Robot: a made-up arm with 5 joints.
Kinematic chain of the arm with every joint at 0, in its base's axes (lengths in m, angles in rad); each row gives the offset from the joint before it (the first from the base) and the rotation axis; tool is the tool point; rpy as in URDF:
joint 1: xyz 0.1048 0 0.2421 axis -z
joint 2: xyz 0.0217 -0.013 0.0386 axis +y
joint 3: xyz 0.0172 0 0.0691 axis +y
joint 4: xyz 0.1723 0 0.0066 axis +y
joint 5: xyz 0.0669 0.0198 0 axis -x
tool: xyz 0 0 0 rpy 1.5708 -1.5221 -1.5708
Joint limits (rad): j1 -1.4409..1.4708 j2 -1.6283..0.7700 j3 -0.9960..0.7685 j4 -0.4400..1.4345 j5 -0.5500..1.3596
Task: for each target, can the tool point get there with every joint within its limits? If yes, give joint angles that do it. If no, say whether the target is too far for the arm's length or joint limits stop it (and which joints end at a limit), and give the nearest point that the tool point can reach.
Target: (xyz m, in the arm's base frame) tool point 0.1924 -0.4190 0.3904
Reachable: no: too far | nearest point 0.1696 -0.3098 0.3672 | short by 0.114 m
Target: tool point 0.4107 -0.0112 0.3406
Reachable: yes | joints 0.0589 0.4935 -0.5809 0.3042 1.0431
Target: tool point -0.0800 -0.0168 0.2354
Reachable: no: joint limits stop it (at a limit: joint 2, joint 3, joint 4) | nearest point -0.1622 -0.0243 0.3785 | short by 0.165 m
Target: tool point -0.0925 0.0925 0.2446
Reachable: no: joint limits stop it (at a limit: joint 2, joint 3, joint 4) | nearest point -0.1379 0.1138 0.3785 | short by 0.143 m
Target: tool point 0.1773 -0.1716 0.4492
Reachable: yes | joints 1.2077 -0.8430 0.2380 0.5114 1.0031
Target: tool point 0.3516 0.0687 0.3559
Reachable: yes | joints -0.2449 -0.2671 0.1870 0.3278 0.8984
